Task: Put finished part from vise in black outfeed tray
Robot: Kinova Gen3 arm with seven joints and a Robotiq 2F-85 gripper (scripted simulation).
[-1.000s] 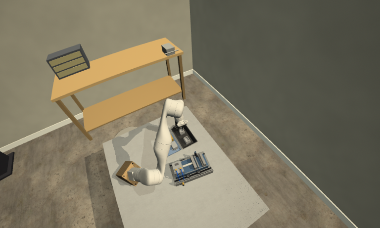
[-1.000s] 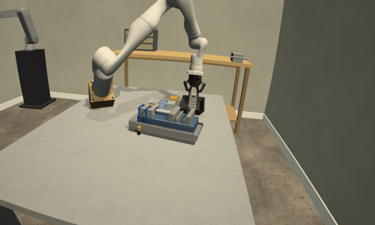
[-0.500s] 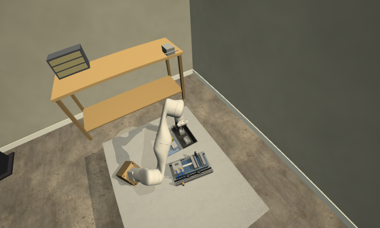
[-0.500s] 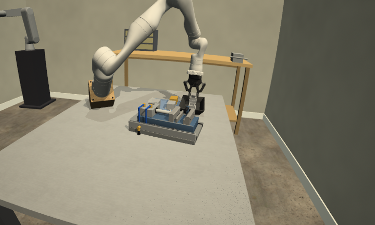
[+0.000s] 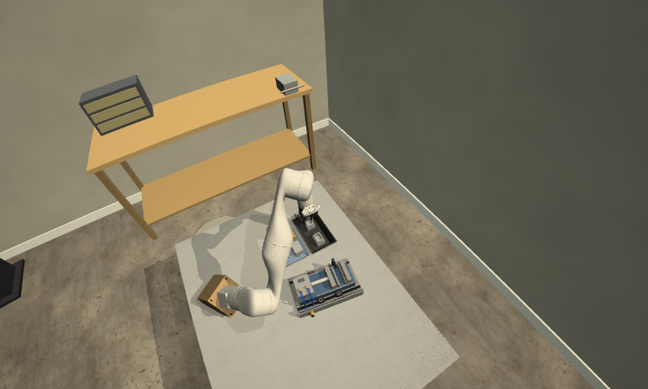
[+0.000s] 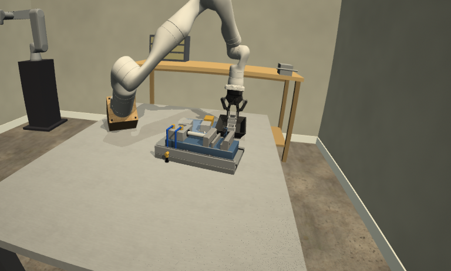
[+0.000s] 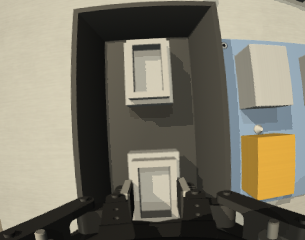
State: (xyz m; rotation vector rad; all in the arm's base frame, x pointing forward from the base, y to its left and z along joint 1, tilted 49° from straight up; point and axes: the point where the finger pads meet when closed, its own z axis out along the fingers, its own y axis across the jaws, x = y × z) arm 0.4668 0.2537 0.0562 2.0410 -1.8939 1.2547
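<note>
My gripper is now 12 cm past the orange block, 4 cm above it and 1 cm to the right of it. Round my hand: blue plate (17 cm behind, 6 cm below, 3 cm to the right).
</note>
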